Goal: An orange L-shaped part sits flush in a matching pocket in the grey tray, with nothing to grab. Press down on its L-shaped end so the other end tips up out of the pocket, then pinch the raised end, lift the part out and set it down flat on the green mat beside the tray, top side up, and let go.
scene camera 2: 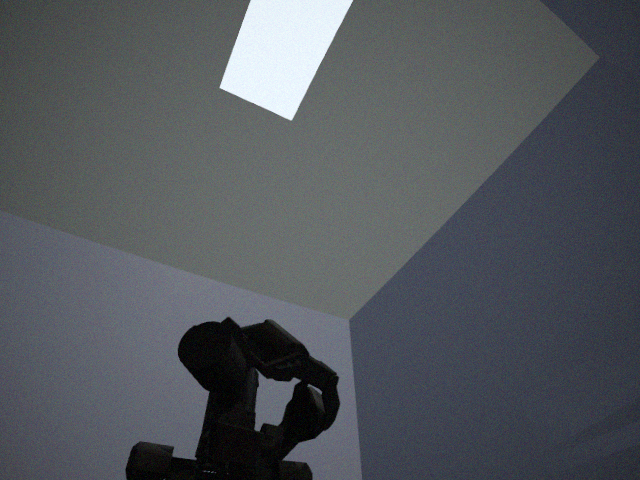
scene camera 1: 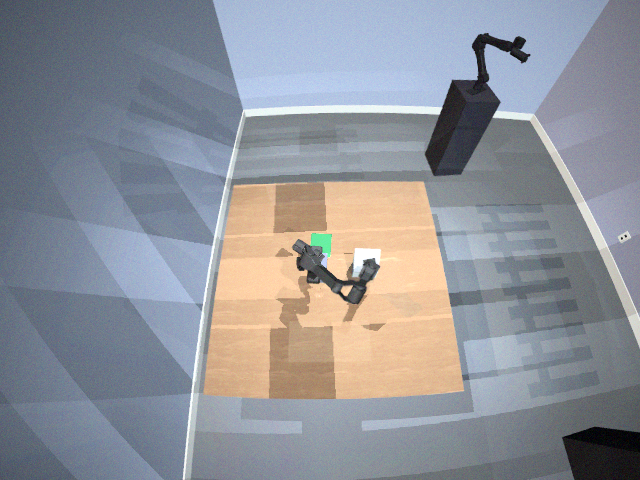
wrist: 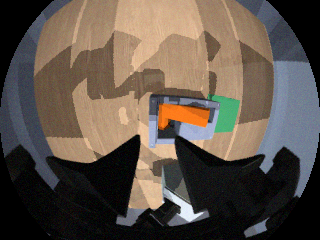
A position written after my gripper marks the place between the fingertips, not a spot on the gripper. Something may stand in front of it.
Note:
I see my gripper (wrist: pixel 157 138), an orange L-shaped part (wrist: pixel 198 116) and a green mat (wrist: pixel 226 120).
Scene camera 2 misses the orange L-shaped part: it is out of frame.

